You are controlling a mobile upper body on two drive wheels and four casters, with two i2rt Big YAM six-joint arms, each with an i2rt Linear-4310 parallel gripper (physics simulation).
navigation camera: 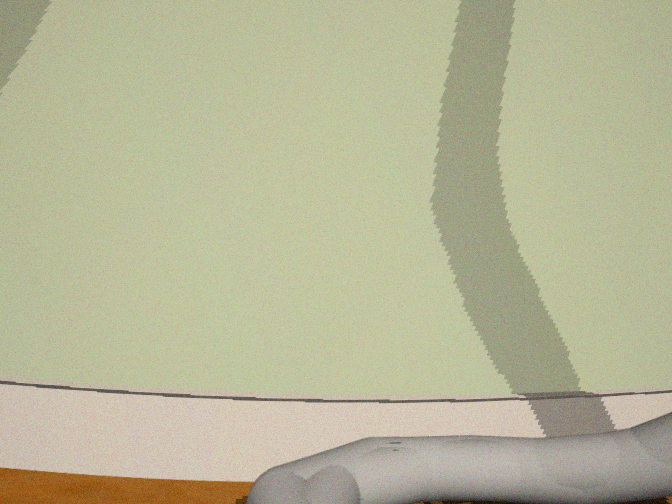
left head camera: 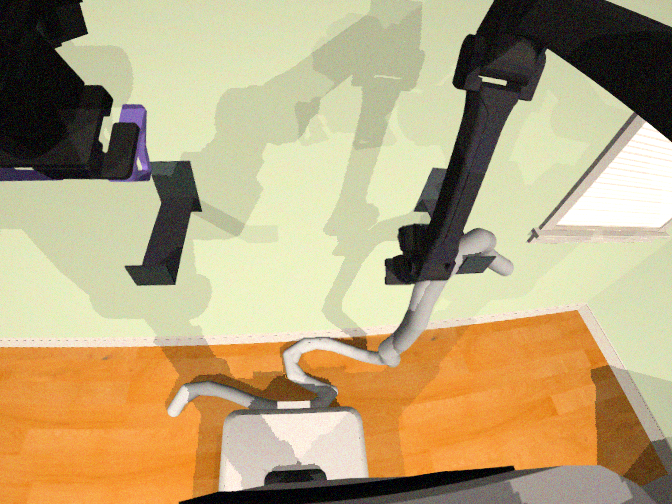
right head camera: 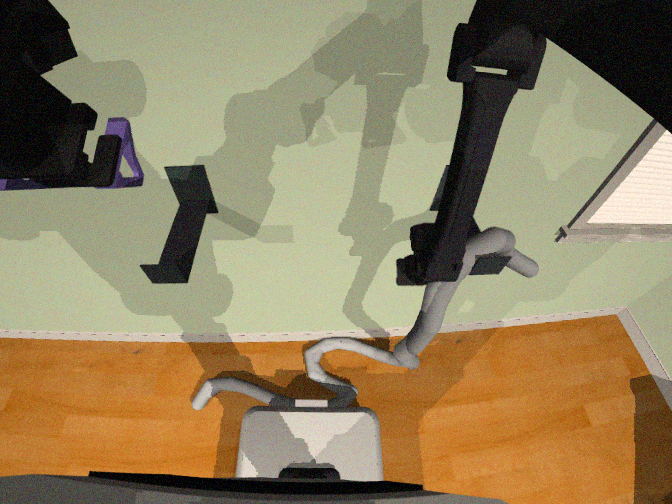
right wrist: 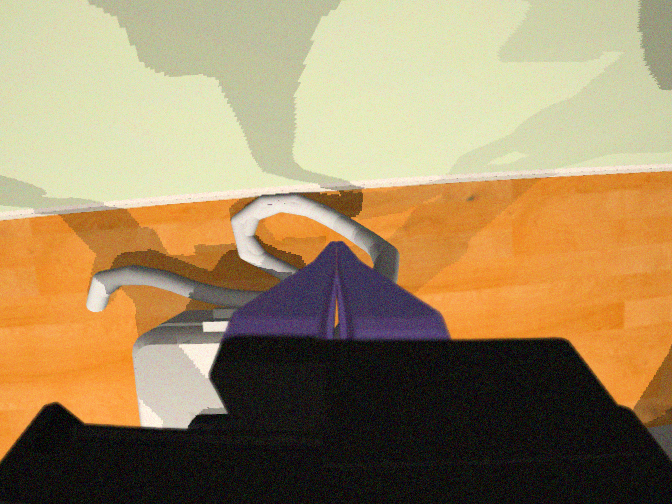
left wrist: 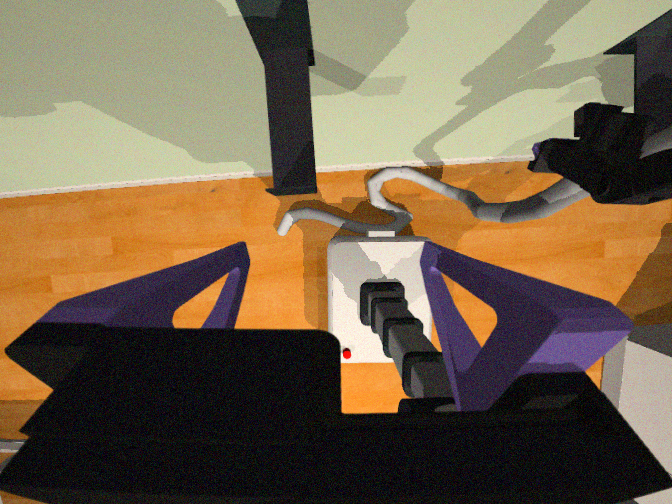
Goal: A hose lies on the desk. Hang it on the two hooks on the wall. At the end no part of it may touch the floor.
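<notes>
The grey hose [left head camera: 417,309] is looped over the right wall hook [left head camera: 478,264]. From there it hangs down and winds along the wooden floor to its free end [left head camera: 176,404]. It also shows in the right head view [right head camera: 434,303] and the navigation view [navigation camera: 461,466]. The left wall hook [left head camera: 168,222] carries nothing. My right gripper [left head camera: 412,260] is beside the hanging part of the hose, just below the right hook. Its purple fingers [right wrist: 336,292] are pressed together with nothing between them. My left gripper [left head camera: 130,141] is open and empty at the upper left, its fingers [left wrist: 331,260] spread wide.
My white base [left head camera: 293,444] stands on the orange floor, with the hose's floor part at its front edge. A window [left head camera: 613,189] is on the wall at the right. The skirting board [navigation camera: 217,434] runs along the wall's foot.
</notes>
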